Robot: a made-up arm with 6 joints.
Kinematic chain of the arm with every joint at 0, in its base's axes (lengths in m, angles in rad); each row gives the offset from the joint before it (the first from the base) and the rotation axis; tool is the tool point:
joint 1: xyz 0 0 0.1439 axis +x
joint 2: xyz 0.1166 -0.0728 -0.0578 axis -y
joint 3: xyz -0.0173 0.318 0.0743 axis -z
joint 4: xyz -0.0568 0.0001 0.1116 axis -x
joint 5: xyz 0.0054 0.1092 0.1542 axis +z
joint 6: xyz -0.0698 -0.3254 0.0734 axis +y
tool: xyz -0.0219 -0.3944 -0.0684
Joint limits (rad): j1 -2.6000..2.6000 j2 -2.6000..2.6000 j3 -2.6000..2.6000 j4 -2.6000..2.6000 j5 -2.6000..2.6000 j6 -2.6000..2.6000
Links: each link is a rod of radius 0.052 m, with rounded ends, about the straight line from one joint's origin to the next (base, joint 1, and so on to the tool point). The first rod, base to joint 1, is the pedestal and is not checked.
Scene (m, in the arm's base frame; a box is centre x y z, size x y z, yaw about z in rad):
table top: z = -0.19
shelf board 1: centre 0.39 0.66 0.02 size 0.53 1.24 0.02 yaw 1
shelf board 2: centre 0.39 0.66 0.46 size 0.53 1.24 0.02 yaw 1
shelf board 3: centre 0.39 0.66 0.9 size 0.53 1.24 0.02 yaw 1
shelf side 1: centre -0.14 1 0.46 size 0.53 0.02 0.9 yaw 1
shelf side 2: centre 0.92 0.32 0.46 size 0.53 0.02 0.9 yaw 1
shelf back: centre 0.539 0.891 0.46 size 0.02 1.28 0.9 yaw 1
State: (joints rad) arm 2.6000 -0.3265 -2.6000 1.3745 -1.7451 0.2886
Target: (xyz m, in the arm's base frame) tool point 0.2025 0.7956 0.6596
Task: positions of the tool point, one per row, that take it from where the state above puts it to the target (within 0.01 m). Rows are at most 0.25 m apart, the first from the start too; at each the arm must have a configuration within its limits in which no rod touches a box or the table.
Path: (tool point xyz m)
1: 0.3401 0.5503 0.1735
2: 0.1132 0.5780 0.1292
3: -0.1041 0.5509 0.1363
4: -0.2040 0.5414 0.2012
5: -0.2657 0.5430 0.3312
6: -0.2667 0.5480 0.5052
7: -0.2003 0.5399 0.6951
8: -0.0780 0.6396 0.7095
9: 0.0599 0.7283 0.6952
10: 0.2025 0.7956 0.6596

